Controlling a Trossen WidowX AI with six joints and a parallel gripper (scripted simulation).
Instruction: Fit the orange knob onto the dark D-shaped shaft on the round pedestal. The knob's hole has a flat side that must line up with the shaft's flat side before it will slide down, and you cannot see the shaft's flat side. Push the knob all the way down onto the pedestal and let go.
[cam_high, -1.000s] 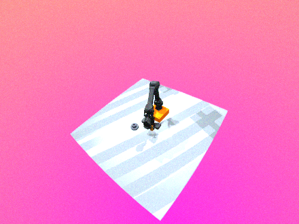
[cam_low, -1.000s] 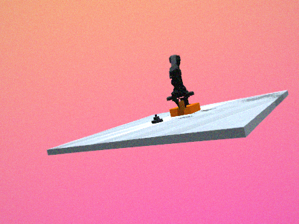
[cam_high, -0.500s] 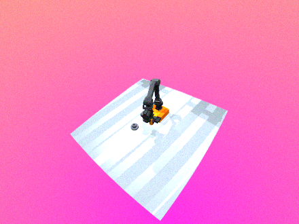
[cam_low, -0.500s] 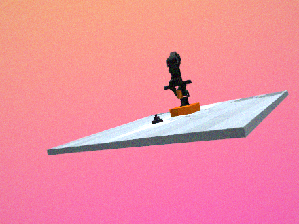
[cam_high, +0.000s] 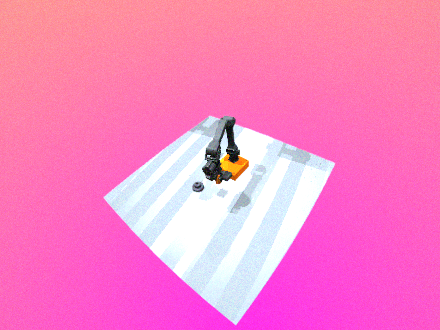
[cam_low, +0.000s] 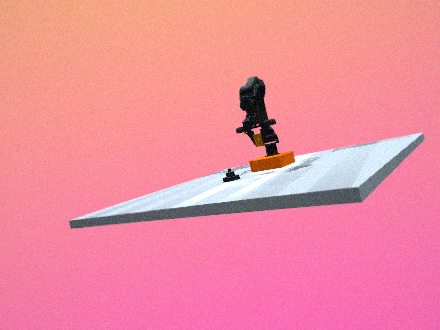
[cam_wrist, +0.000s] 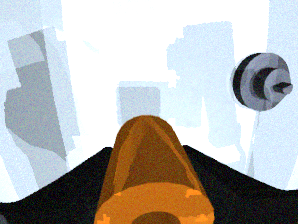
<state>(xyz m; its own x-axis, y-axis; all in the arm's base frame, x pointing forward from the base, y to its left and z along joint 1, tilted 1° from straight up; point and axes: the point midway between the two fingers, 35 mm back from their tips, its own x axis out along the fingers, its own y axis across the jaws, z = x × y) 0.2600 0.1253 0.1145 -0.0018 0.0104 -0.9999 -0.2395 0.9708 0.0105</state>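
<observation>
Right now my gripper tip is 16 cm to the left of the pedestal, 11 cm above it and 7 cm short of it. Round my gripper tip: orange knob 2 cm above.
</observation>
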